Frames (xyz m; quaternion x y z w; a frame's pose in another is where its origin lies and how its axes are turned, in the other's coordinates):
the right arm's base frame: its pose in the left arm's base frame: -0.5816 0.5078 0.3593 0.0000 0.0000 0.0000 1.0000
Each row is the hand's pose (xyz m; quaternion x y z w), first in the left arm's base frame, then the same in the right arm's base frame.
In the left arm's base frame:
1: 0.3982 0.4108 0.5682 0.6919 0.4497 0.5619 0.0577
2: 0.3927 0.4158 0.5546 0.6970 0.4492 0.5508 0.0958
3: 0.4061 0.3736 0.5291 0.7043 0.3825 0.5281 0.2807
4: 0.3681 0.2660 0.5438 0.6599 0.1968 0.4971 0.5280
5: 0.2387 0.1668 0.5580 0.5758 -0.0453 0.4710 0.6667
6: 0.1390 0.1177 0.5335 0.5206 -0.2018 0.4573 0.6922
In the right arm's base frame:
1: 0.9798 -0.0970 0.2089 0.6919 0.4497 0.5619 0.0577
2: 0.9743 -0.0920 0.1953 0.6969 0.4492 0.5508 0.0958
3: 0.9877 -0.1342 0.1698 0.7043 0.3825 0.5281 0.2807
4: 0.9497 -0.2418 0.1845 0.6599 0.1968 0.4971 0.5280
5: 0.8203 -0.3410 0.1987 0.5758 -0.0453 0.4710 0.6667
6: 0.7206 -0.3901 0.1742 0.5206 -0.2018 0.4573 0.6922

